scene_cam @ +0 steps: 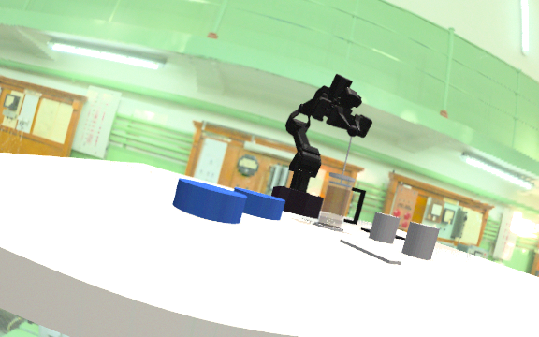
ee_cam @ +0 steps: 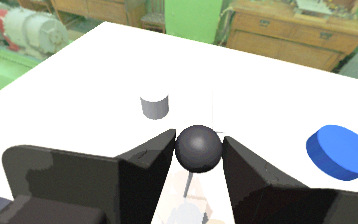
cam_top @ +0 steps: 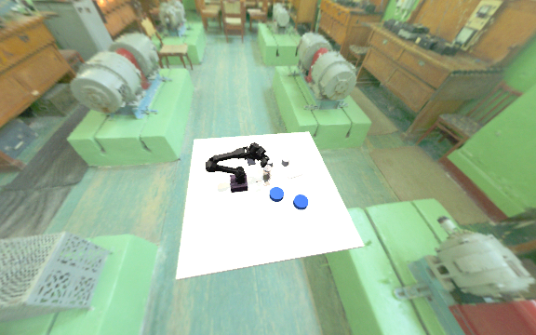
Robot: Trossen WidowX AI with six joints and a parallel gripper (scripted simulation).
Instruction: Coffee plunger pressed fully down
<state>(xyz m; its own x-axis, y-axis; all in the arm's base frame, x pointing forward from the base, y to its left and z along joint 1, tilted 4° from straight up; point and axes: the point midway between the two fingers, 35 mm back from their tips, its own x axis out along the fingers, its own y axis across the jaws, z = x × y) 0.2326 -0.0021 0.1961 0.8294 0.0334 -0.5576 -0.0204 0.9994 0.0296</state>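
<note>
Right now my gripper tip is 13 cm above the coffee press and 1 cm to the right of it.
</note>
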